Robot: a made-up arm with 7 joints.
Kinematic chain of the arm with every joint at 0, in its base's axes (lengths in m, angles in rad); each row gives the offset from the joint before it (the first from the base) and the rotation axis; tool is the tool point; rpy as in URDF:
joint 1: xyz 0 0 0.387 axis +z
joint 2: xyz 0 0 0 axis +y
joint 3: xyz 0 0 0.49 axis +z
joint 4: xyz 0.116 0 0 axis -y
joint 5: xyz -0.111 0 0.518 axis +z
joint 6: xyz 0 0 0 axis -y
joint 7: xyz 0.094 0 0 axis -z
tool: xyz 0 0 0 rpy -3.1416 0 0
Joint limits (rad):
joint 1: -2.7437..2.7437
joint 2: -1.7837..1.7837
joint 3: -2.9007..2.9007
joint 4: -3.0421..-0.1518
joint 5: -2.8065..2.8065
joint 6: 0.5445..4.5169
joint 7: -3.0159..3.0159
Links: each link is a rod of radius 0.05 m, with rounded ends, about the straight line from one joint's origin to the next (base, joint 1, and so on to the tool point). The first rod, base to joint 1, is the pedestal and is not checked.
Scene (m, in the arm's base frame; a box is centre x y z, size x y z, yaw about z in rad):
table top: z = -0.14
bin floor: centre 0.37 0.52 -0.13 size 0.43 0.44 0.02 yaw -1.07
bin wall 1: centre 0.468 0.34 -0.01 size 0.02 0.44 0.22 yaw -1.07
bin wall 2: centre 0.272 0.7 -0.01 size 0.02 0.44 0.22 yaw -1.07
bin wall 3: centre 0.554 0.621 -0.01 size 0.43 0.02 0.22 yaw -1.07
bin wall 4: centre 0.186 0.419 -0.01 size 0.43 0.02 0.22 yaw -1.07
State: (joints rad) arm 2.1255 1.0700 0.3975 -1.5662 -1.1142 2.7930 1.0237
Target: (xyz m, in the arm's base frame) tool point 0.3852 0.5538 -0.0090
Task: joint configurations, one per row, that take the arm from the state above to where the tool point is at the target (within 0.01 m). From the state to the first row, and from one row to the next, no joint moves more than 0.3 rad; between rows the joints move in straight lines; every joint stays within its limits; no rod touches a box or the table.
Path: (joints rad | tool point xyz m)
1: 1.9249 0.9475 0.1687 -1.7394 -1.1336 2.8107 1.0237 | -0.4684 0.7080 0.1701
2: 1.7242 0.8251 -0.0600 -1.9127 -1.1530 2.8284 1.0237 | -0.1612 0.7760 0.1864
3: 1.5236 0.7026 -0.2888 -2.0859 -1.1724 2.8461 1.0237 | 0.1434 0.7218 0.2272
4: 1.3229 0.5802 -0.5175 -2.2592 -1.1919 2.8639 1.0237 | 0.3852 0.5538 0.2794
5: 1.3075 0.8344 -0.4794 -2.1404 -1.1643 2.8124 1.0237 | 0.3921 0.5693 0.1406
6: 1.2921 1.0886 -0.4413 -2.0217 -1.1368 2.7609 1.0237 | 0.3852 0.5538 -0.0090

